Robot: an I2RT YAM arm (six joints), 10 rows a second.
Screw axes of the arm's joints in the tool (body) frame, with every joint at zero. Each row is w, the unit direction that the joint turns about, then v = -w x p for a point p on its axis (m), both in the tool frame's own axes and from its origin. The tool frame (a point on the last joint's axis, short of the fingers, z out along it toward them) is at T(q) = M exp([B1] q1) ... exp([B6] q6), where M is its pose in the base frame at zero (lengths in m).
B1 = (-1, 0, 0, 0, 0.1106, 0)
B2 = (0, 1, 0, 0.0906, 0, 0.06)
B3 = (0, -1, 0, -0.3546, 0, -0.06)
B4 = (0, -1, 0, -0.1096, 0, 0)
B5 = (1, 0, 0, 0, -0.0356, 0)
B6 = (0, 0, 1, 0, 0, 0)
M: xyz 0.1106 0 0.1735 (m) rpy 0 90 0 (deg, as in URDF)
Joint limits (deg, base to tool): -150..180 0..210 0..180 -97..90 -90..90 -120..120
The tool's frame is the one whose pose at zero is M.
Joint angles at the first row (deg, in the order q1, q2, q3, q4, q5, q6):
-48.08, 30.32, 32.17, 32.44, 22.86, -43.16
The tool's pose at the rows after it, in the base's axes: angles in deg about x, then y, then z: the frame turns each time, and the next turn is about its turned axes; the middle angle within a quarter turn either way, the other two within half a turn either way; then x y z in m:
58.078 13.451 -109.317 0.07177 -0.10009 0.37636
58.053 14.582 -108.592 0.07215 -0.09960 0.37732
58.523 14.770 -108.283 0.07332 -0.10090 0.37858
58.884 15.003 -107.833 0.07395 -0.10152 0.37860
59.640 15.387 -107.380 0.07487 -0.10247 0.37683
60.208 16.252 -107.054 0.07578 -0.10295 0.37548
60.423 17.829 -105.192 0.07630 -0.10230 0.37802
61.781 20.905 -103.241 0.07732 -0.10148 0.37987
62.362 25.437 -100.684 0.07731 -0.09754 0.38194
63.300 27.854 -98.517 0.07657 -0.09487 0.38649
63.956 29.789 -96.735 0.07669 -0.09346 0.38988
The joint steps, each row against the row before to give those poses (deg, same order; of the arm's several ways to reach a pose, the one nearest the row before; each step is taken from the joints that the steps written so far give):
0.00, -0.26, 0.53, -1.32, -0.62, 1.41
0.00, -0.09, 0.35, -0.88, -1.06, 0.88
0.00, 0.52, 0.52, -0.53, 0.00, 0.62
0.01, 0.18, 0.18, -0.44, -0.08, 0.70
-0.01, 0.09, -0.09, -0.70, -0.10, 0.96
0.01, 0.00, 0.00, -0.88, -0.61, 0.79
-0.01, 0.00, 0.87, -1.67, -1.40, 2.20
-0.08, -0.17, 1.32, -3.86, -2.54, 3.16
0.09, -0.88, 1.23, -4.13, -4.04, 3.25
-0.01, -0.27, 1.76, -3.61, -2.04, 2.90
0.01, 0.09, 1.32, -2.38, -1.66, 2.29

